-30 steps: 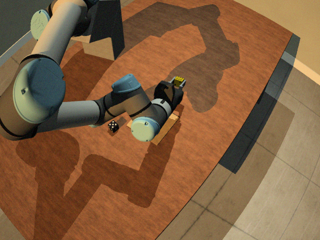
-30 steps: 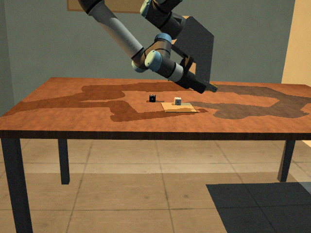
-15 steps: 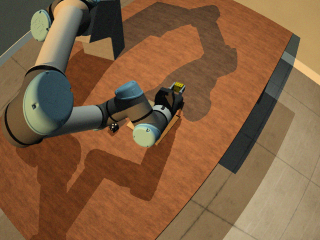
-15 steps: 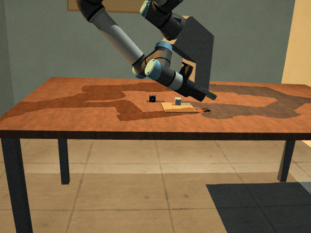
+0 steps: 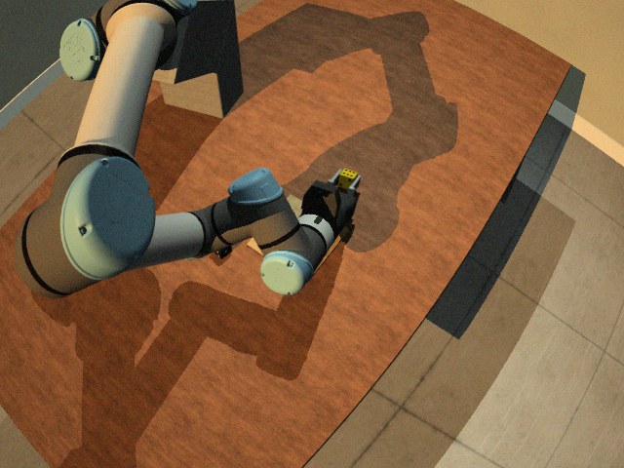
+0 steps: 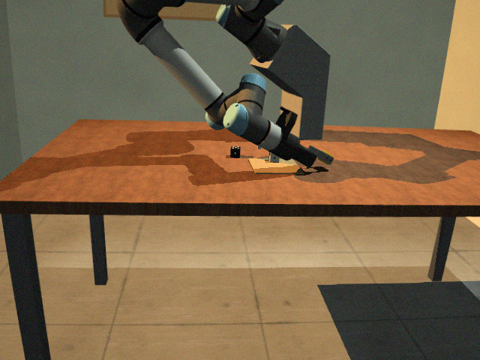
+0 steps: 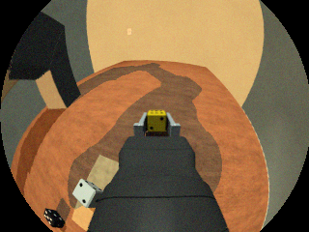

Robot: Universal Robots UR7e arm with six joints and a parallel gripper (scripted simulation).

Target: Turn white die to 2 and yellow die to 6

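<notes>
The yellow die lies right at my hand. The rest, counted from my hand: white die: 60 mm behind, 140 mm to the right, 20 mm below; then tan mat: 20 mm behind, 140 mm to the right, 30 mm below; then black die: 120 mm behind, 250 mm to the right, 20 mm below.
</notes>
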